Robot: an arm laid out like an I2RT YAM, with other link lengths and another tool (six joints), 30 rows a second.
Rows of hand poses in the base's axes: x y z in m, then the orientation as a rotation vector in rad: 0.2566, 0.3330, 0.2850, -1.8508, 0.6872, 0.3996; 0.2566, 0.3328, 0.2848, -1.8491, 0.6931, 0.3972; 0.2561, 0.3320, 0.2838, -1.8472, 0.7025, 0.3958; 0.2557, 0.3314, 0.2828, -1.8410, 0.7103, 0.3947; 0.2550, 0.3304, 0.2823, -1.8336, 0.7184, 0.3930; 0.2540, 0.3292, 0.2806, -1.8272, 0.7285, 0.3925; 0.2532, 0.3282, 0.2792, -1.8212, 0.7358, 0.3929; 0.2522, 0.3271, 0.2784, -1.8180, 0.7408, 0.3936; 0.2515, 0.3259, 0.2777, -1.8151, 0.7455, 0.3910; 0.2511, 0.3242, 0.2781, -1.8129, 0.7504, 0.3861; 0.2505, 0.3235, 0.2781, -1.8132, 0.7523, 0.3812; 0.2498, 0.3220, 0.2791, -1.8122, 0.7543, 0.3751; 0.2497, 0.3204, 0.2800, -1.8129, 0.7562, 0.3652; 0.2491, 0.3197, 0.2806, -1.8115, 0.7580, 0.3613; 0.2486, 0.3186, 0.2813, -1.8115, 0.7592, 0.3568; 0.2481, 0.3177, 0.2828, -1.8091, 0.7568, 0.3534; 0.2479, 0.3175, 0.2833, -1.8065, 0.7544, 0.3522
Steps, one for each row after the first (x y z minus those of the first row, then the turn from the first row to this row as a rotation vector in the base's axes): 0.0000, -0.0002, -0.0002, -0.0006, 0.0013, -0.0053; -0.0005, -0.0010, -0.0012, -0.0021, 0.0051, -0.0124; -0.0009, -0.0016, -0.0022, 0.0009, 0.0082, -0.0198; -0.0016, -0.0026, -0.0027, 0.0048, 0.0110, -0.0282; -0.0026, -0.0038, -0.0044, 0.0073, 0.0157, -0.0368; -0.0034, -0.0048, -0.0058, 0.0105, 0.0195, -0.0432; -0.0044, -0.0059, -0.0066, 0.0118, 0.0225, -0.0470; -0.0051, -0.0071, -0.0073, 0.0126, 0.0231, -0.0521; -0.0055, -0.0088, -0.0069, 0.0122, 0.0222, -0.0582; -0.0061, -0.0095, -0.0069, 0.0106, 0.0198, -0.0615; -0.0068, -0.0110, -0.0059, 0.0100, 0.0166, -0.0660; -0.0069, -0.0126, -0.0050, 0.0072, 0.0108, -0.0716; -0.0075, -0.0133, -0.0044, 0.0073, 0.0090, -0.0750; -0.0080, -0.0144, -0.0037, 0.0062, 0.0066, -0.0779; -0.0085, -0.0153, -0.0022, 0.0087, 0.0029, -0.0789; -0.0087, -0.0155, -0.0017, 0.0116, 0.0008, -0.0789
